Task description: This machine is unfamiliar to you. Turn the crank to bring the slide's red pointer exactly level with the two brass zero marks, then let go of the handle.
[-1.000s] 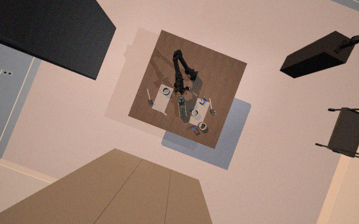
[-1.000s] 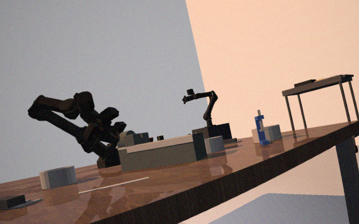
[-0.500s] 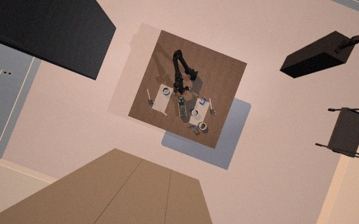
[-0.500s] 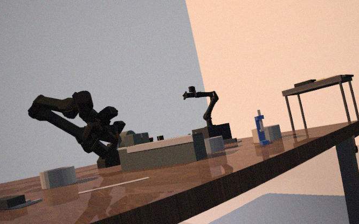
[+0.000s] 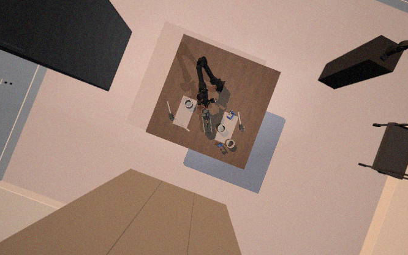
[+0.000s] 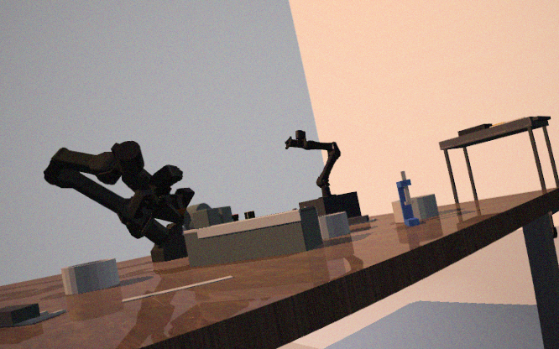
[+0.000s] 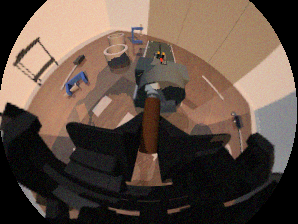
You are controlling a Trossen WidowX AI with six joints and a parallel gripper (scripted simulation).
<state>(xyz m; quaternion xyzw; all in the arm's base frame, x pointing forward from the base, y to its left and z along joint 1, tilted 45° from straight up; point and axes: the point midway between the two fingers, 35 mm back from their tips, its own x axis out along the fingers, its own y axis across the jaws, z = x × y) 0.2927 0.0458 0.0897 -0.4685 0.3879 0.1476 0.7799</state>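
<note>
Right now my gripper tip is 10 mm past the crank handle, 10 mm to the left of it and 30 mm below it. Also, from my gripper tip: red pointer: 120 mm ahead, 60 mm to the left, 10 mm below; then thin white rod: 320 mm ahead, 130 mm to the right, 90 mm below.
</note>
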